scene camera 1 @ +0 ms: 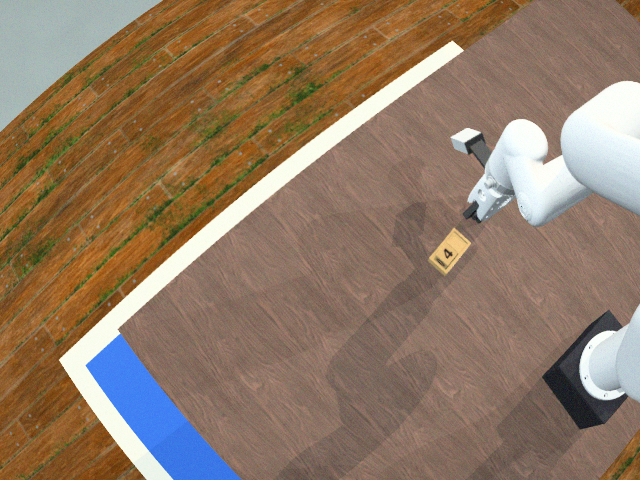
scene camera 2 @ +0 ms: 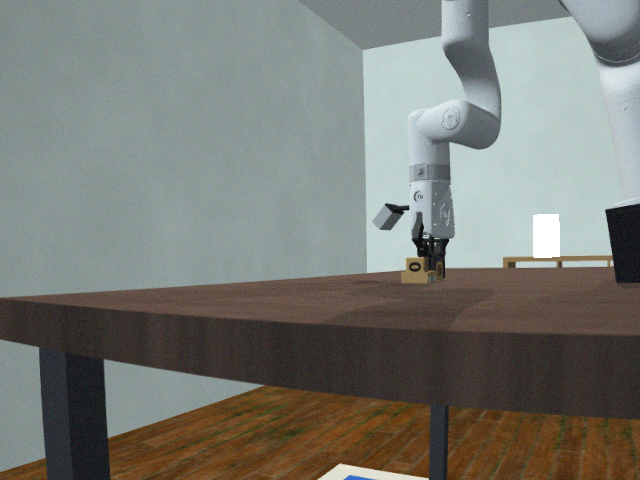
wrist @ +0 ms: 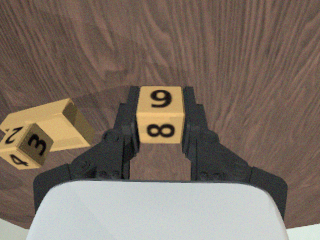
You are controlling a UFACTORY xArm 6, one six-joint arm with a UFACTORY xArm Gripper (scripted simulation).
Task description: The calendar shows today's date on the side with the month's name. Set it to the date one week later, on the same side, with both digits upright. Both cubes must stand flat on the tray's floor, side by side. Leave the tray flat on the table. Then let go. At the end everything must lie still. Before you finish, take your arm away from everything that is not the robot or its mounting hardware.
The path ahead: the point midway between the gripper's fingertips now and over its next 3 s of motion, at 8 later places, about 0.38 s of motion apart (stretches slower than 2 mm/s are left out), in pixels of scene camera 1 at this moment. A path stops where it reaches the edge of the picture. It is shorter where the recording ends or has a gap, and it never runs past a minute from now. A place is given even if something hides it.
My gripper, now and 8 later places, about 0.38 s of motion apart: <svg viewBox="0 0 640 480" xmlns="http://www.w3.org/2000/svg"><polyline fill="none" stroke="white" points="481,211 482,211 484,208 489,200 493,193 494,192 493,194 493,195 492,197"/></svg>
